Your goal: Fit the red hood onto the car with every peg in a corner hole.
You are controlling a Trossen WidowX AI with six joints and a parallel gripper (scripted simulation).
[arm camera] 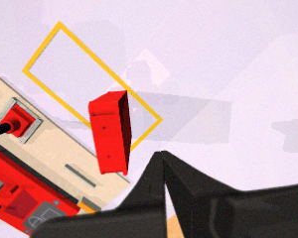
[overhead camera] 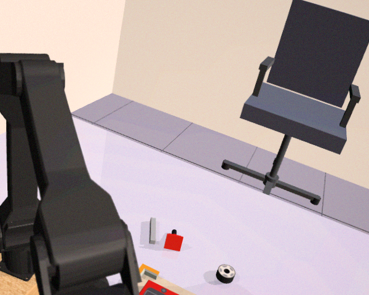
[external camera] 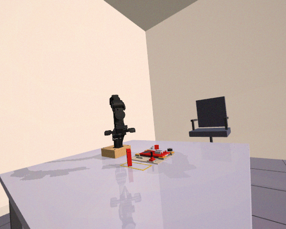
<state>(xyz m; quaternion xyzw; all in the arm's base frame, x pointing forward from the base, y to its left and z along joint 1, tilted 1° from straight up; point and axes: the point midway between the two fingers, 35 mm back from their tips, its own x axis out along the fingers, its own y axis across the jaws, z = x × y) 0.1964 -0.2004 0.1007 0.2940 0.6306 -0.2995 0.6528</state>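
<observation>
My gripper tip is now 30 mm short of the red hood, 20 mm to the right of it and 80 mm above it. The rest, counted from my gripper tip: beige jig plate 110 mm ahead, 220 mm to the left, 110 mm below; then black wheel 170 mm ahead, 400 mm to the left, 120 mm below; then grey bar 20 mm behind, 460 mm to the left, 120 mm below.
</observation>
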